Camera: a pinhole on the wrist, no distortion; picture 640 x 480 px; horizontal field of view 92.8 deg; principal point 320.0 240.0 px. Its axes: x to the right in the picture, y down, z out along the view. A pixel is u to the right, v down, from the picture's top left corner.
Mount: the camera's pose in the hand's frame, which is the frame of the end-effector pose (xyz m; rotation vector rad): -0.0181 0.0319 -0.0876 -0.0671 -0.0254 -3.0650
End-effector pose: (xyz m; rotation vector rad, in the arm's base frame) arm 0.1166 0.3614 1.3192 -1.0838 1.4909 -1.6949
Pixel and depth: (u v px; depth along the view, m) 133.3 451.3 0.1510
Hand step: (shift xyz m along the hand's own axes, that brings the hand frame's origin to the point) 0.0885 -0.0628 0.0607
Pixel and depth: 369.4 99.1 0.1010
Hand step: -0.0336 0.0791 0.0133
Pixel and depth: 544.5 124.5 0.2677
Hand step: -0.2107 0.1231 0.1870
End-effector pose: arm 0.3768 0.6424 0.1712 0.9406 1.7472 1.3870
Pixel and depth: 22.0 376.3 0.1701
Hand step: 0.1607 -0.0283 0.0761
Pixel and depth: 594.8 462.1 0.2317
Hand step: -0.2034 -0.1480 0.1556
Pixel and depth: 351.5 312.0 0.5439
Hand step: -0.0409 -0.0906 0.4601
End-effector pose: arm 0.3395 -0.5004 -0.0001 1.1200 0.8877 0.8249
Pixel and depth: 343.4 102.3 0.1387
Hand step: -0.0275 0.0961 0.0505
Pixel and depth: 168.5 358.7 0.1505
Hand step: 0.0674 -0.0182 0.0603
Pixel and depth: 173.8 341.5 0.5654
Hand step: 0.2908 -0.1251 0.4680
